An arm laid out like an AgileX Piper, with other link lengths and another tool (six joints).
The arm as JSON. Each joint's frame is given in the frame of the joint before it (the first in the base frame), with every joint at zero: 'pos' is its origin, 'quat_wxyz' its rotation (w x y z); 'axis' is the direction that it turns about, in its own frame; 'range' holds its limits. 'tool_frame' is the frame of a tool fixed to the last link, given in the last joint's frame.
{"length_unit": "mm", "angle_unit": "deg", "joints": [
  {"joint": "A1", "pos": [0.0, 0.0, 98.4], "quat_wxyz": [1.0, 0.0, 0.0, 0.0], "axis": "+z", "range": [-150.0, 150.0]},
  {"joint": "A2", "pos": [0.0, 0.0, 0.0], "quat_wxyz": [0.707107, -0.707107, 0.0, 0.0], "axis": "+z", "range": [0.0, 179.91]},
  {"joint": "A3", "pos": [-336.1, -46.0, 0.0], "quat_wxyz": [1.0, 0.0, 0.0, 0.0], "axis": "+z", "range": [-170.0, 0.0]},
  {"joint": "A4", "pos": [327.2, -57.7, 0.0], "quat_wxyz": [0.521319, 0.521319, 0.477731, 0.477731], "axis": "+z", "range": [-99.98, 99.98]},
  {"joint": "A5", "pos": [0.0, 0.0, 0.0], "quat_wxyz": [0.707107, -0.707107, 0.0, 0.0], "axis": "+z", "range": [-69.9, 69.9]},
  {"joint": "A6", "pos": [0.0, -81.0, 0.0], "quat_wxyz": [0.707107, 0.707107, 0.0, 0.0], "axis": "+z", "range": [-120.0, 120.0]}
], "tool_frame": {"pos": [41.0, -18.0, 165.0], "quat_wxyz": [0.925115, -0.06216, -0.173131, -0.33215]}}
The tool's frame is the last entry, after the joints.
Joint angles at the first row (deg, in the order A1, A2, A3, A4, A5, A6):
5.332 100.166 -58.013 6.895 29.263 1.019
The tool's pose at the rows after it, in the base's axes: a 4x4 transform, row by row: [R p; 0 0 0 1], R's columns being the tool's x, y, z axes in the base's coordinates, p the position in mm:
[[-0.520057, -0.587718, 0.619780, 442.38], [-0.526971, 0.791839, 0.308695, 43.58], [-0.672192, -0.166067, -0.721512, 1.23], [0, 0, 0, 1]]
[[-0.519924, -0.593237, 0.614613, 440.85], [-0.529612, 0.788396, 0.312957, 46.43], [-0.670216, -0.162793, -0.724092, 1.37], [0, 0, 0, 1]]
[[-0.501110, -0.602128, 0.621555, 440.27], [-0.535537, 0.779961, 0.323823, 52.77], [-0.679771, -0.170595, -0.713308, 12.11], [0, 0, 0, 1]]
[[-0.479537, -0.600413, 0.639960, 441.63], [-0.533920, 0.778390, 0.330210, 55.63], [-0.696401, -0.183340, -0.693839, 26.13], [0, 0, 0, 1]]
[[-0.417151, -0.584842, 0.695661, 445.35], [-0.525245, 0.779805, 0.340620, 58.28], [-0.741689, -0.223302, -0.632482, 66.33], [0, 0, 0, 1]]
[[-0.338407, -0.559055, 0.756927, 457.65], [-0.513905, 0.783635, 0.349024, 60.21], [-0.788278, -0.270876, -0.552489, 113.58], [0, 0, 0, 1]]
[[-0.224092, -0.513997, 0.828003, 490.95], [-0.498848, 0.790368, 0.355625, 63.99], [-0.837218, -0.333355, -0.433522, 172.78], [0, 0, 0, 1]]
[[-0.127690, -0.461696, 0.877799, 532.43], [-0.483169, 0.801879, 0.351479, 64.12], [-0.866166, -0.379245, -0.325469, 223.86], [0, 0, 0, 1]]
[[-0.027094, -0.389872, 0.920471, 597.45], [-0.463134, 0.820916, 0.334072, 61.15], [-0.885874, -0.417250, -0.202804, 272.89], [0, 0, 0, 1]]
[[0.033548, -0.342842, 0.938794, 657.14], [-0.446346, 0.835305, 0.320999, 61.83], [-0.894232, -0.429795, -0.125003, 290.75], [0, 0, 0, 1]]
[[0.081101, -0.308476, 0.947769, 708.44], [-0.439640, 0.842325, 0.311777, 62.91], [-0.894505, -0.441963, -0.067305, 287.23], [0, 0, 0, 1]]
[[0.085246, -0.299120, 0.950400, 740.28], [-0.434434, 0.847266, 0.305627, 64.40], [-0.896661, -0.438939, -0.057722, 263.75], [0, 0, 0, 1]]
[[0.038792, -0.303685, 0.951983, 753.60], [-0.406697, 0.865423, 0.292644, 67.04], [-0.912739, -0.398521, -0.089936, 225.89], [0, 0, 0, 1]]
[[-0.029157, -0.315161, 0.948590, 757.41], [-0.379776, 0.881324, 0.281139, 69.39], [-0.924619, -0.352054, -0.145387, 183.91], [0, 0, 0, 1]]
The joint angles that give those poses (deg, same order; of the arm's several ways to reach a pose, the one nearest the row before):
5.351 100.165 -58.012 7.035 29.584 1.019
5.699 100.107 -58.012 7.090 29.901 1.019
6.494 98.650 -58.013 7.090 30.424 1.019
6.784 96.813 -58.014 7.215 30.628 1.019
6.980 91.679 -58.085 7.405 30.906 1.019
6.980 87.602 -60.201 7.516 31.136 1.020
6.980 86.400 -66.153 7.575 30.079 1.020
6.469 88.636 -74.218 7.712 28.966 1.018
5.522 95.616 -86.881 7.764 27.166 1.482
5.093 104.158 -98.498 7.763 25.688 2.256
4.897 112.304 -107.591 7.764 23.227 2.449
4.838 118.405 -112.731 7.765 21.748 2.806
4.838 122.339 -114.075 7.765 21.394 5.016
4.838 125.373 -114.139 7.764 22.013 7.244

